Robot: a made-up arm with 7 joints. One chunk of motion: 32 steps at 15 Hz.
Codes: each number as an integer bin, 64 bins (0 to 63) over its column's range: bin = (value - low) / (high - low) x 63, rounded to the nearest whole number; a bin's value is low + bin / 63 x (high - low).
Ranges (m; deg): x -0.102..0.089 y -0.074..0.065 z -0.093..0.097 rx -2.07..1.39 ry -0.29..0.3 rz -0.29..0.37
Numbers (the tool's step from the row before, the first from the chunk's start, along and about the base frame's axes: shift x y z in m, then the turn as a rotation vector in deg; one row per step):
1: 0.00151 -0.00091 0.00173 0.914 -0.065 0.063
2: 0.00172 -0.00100 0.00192 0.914 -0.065 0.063
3: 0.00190 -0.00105 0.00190 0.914 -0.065 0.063
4: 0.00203 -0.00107 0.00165 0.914 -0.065 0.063
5: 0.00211 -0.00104 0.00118 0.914 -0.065 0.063
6: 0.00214 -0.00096 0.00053 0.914 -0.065 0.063
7: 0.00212 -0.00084 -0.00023 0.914 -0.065 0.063
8: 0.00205 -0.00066 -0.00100 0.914 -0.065 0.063
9: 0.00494 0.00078 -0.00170 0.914 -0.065 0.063
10: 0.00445 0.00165 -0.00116 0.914 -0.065 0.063
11: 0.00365 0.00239 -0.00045 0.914 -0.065 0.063
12: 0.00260 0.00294 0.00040 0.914 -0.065 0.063
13: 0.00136 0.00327 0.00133 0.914 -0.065 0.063
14: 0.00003 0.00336 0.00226 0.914 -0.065 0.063
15: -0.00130 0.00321 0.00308 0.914 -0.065 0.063
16: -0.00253 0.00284 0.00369 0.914 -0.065 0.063
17: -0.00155 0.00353 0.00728 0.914 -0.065 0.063
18: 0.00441 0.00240 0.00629 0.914 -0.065 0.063
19: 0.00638 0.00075 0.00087 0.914 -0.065 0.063
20: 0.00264 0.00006 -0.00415 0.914 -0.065 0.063
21: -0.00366 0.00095 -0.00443 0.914 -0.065 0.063
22: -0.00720 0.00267 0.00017 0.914 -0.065 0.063
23: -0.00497 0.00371 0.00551 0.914 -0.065 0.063
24: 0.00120 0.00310 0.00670 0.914 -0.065 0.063
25: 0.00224 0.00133 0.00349 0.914 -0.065 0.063
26: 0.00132 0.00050 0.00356 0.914 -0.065 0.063
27: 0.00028 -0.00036 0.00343 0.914 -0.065 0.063
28: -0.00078 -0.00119 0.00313 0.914 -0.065 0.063
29: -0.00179 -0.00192 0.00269 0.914 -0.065 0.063
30: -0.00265 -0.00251 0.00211 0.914 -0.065 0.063
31: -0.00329 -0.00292 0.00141 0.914 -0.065 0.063
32: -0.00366 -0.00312 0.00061 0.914 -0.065 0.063
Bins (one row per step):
1: 34 33 31 54 24 34
2: 34 33 31 54 24 34
3: 34 33 31 54 24 34
4: 34 33 31 54 24 34
5: 34 33 31 54 24 34
6: 34 33 31 54 24 34
7: 34 33 31 54 24 34
8: 34 33 31 54 24 34
9: 35 34 30 54 24 34
10: 35 34 30 54 24 34
11: 35 35 31 54 24 34
12: 35 35 31 54 24 34
13: 34 35 31 54 24 34
14: 34 35 32 54 24 34
15: 33 35 32 54 24 34
16: 33 35 32 54 24 34
17: 33 35 33 54 24 34
18: 35 35 33 54 24 34
19: 36 34 31 54 24 34
20: 35 34 29 54 24 34
21: 32 34 29 54 24 34
22: 31 35 31 54 24 34
23: 32 35 33 54 24 34
24: 34 35 33 54 24 34
25: 34 34 32 54 24 34
26: 34 34 32 54 24 34
27: 34 33 32 54 24 34
28: 33 33 32 54 24 34
29: 33 33 32 54 24 34
30: 33 32 32 54 24 34
31: 33 32 31 54 24 34
32: 32 32 31 54 24 34

